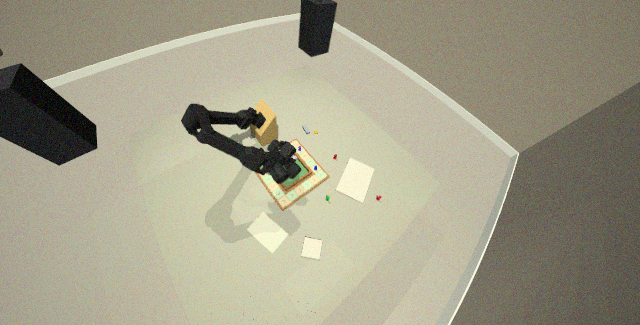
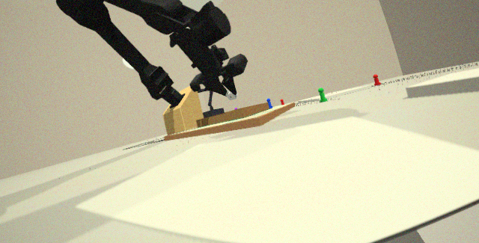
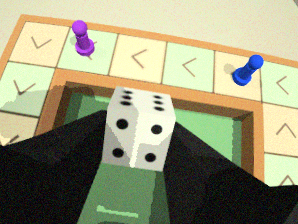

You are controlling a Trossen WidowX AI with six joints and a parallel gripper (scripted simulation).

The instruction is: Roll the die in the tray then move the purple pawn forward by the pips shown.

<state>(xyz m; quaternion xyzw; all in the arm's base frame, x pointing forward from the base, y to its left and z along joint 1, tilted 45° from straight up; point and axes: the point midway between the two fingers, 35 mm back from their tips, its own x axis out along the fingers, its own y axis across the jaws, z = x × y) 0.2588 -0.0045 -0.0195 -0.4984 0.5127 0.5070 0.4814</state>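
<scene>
Right now my gripper tip is 6 cm past the purple pawn, 8 cm to the right of it and 6 cm above it. Round my gripper tip: blue pawn (8 cm ahead, 8 cm to the left, 6 cm below); white die (right at my gripper tip); green tray (1 cm ahead, 3 cm to the right, 8 cm below).
</scene>
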